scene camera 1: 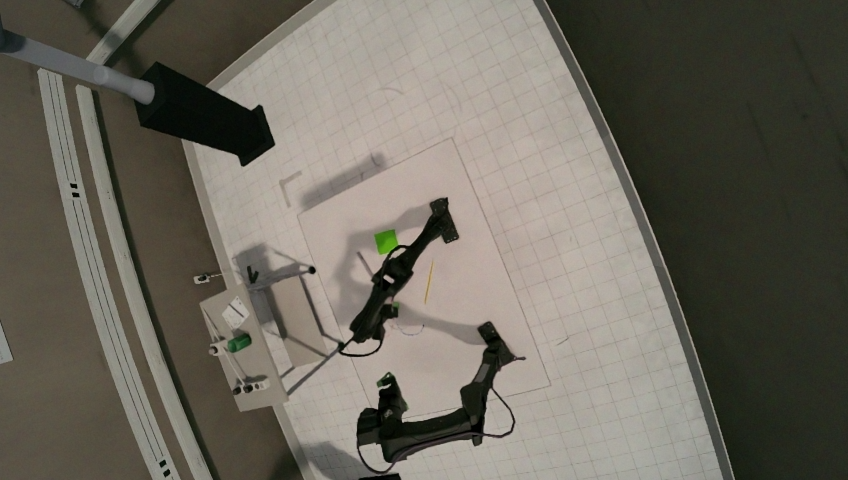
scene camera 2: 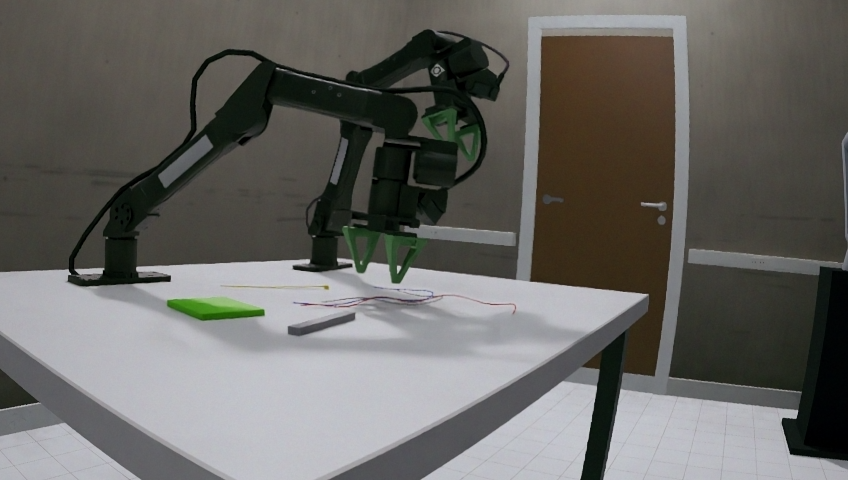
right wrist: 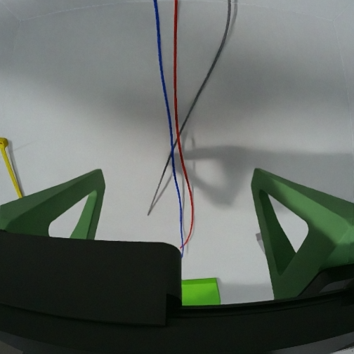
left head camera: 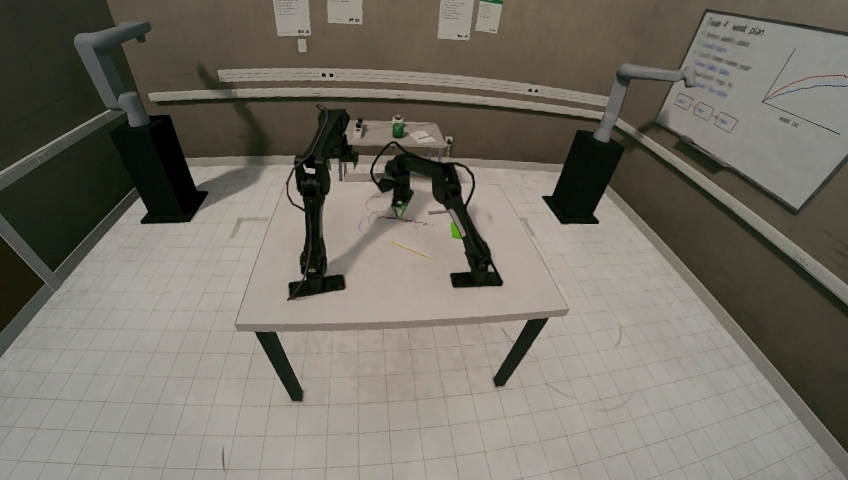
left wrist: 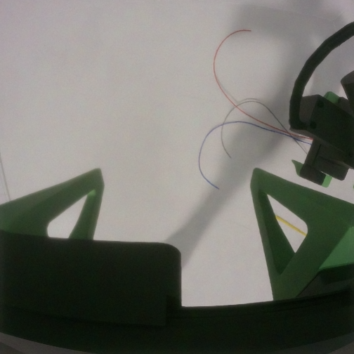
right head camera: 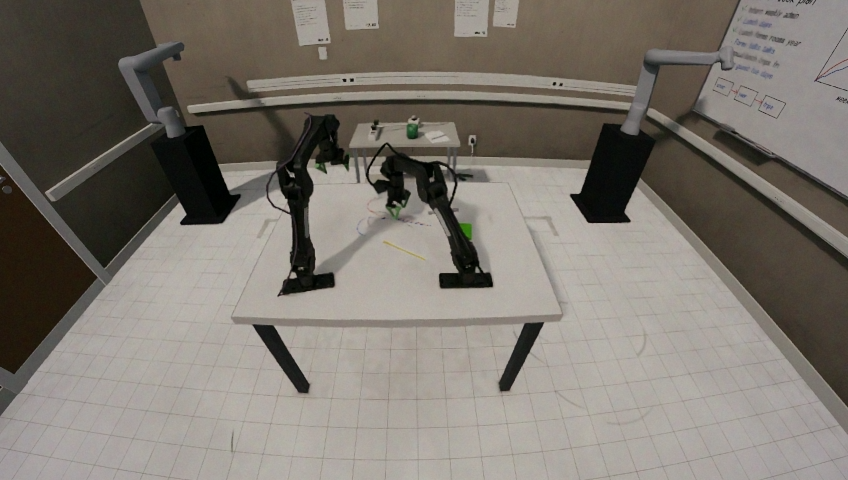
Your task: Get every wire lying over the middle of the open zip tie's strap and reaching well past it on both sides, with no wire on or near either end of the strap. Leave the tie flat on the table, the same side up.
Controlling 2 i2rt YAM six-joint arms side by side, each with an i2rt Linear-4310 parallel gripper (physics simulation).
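Frame: origin at the left arm's base, x up, y left, z back, level; centimetres.
Seen in the pictures: left gripper, fingertip midpoint: (scene camera 1: 393, 383) (scene camera 2: 460, 156) (left head camera: 342, 169) (right head camera: 337, 171); right gripper, fingertip midpoint: (scene camera 1: 389, 302) (scene camera 2: 377, 278) (left head camera: 402, 213) (right head camera: 399, 213); left arm's base, link origin: (scene camera 1: 495, 343) (scene camera 2: 323, 268) (left head camera: 317, 286) (right head camera: 308, 284); right arm's base, link origin: (scene camera 1: 444, 220) (scene camera 2: 120, 281) (left head camera: 476, 280) (right head camera: 465, 281).
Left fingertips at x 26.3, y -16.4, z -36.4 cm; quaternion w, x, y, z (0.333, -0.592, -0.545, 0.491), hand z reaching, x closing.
Note:
Pixels of each thing's top centre, then the offset from my left fingertips to it. "*": a spot on its surface instead. Level surfaces: height alone.
- yellow zip tie, surface spot: (scene camera 2: 267, 286) (left head camera: 413, 251) (right head camera: 406, 251) (scene camera 1: 429, 279) * dx -26.0, dy -23.8, dz +26.9 cm
- green block, top centre: (scene camera 2: 214, 304) (right head camera: 460, 229) (left head camera: 462, 230) (scene camera 1: 386, 242) dx -25.3, dy -49.7, dz +19.1 cm
- grey bar, top centre: (scene camera 2: 324, 318) (left head camera: 443, 210) (scene camera 1: 365, 265) dx -25.3, dy -46.5, dz +3.4 cm
- table, surface height: dx -26.2 cm
A yellow zip tie (left head camera: 410, 249) (right head camera: 404, 250) (scene camera 1: 428, 282) (scene camera 2: 267, 286) lies open and straight on the table. Its head (right wrist: 4, 142) shows at the left of the right wrist view. A red wire (scene camera 2: 476, 300) (left wrist: 215, 65) (right wrist: 175, 75), a blue wire (left wrist: 200, 155) (right wrist: 159, 57) and a grey wire (left wrist: 222, 132) (right wrist: 204, 86) lie beside the tie, apart from it, crossing one another. My right gripper (right head camera: 395, 215) (scene camera 2: 379, 275) (right wrist: 177, 176) is open, low above the wires, which run between its fingertips in its wrist view. My left gripper (right head camera: 335, 170) (scene camera 2: 463, 148) (left wrist: 176, 176) is open and empty, high up.
A green block (left head camera: 456, 230) (scene camera 1: 385, 241) (scene camera 2: 215, 308) (right wrist: 201, 291) lies near the right arm. A grey bar (left head camera: 439, 211) (scene camera 1: 364, 262) (scene camera 2: 321, 323) lies beyond it. The right arm reaches across the table (left head camera: 392, 303) and shows at the right edge of the left wrist view.

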